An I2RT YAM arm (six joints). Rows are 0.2 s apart.
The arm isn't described. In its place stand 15 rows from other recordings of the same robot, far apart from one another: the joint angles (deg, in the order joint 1, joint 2, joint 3, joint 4, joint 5, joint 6), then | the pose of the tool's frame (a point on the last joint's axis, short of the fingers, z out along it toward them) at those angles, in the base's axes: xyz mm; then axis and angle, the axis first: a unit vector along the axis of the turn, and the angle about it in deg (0 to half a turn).
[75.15, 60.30, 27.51, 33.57, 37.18, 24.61] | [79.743 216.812 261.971 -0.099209 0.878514 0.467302 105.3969]
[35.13, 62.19, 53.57, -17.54, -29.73, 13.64] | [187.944 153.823 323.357 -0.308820 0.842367 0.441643 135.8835]
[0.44, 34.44, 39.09, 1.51, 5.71, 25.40] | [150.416 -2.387 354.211 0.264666 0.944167 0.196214 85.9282]
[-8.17, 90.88, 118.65, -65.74, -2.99, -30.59] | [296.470 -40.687 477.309 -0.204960 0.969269 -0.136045 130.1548]
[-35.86, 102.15, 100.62, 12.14, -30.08, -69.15] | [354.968 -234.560 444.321 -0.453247 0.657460 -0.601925 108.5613]
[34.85, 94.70, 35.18, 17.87, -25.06, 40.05] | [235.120 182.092 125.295 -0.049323 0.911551 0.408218 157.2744]
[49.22, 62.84, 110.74, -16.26, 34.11, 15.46] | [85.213 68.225 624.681 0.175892 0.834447 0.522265 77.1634]
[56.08, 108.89, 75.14, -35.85, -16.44, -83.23] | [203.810 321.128 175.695 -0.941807 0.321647 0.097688 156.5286]
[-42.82, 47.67, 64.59, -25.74, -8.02, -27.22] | [125.952 -109.943 420.626 0.069795 0.914843 -0.397732 111.6096]
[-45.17, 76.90, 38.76, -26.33, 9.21, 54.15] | [163.010 -172.063 168.029 0.772390 0.632072 -0.062431 153.9127]
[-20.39, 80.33, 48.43, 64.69, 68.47, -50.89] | [258.932 -131.574 342.372 0.413139 0.567759 -0.712015 128.6930]
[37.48, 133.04, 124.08, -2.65, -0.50, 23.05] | [443.328 340.324 305.506 -0.119271 0.915973 0.383103 114.0712]
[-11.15, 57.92, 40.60, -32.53, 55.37, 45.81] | [183.006 -65.927 249.506 0.591524 0.721815 -0.359281 130.3128]
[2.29, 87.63, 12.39, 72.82, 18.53, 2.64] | [237.442 -1.827 151.097 0.156392 0.980448 -0.119426 93.1576]
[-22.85, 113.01, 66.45, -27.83, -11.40, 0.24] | [338.651 -135.068 114.979 0.186246 0.979947 0.070821 162.5377]
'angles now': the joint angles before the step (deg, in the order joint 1, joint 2, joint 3, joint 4, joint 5, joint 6). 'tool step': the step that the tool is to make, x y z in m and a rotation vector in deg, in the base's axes. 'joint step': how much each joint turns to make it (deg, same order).
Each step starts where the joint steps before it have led.
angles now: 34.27 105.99 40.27 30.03 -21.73 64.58
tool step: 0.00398 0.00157 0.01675 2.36 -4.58 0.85
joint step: -0.21 -2.04 0.46 2.17 -0.55 -1.19
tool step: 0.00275 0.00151 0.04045 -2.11 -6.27 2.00
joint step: 0.04 -6.64 3.54 -8.39 0.95 -5.96
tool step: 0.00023 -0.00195 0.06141 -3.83 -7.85 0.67
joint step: 0.00 -8.28 6.87 -13.31 3.01 -7.42
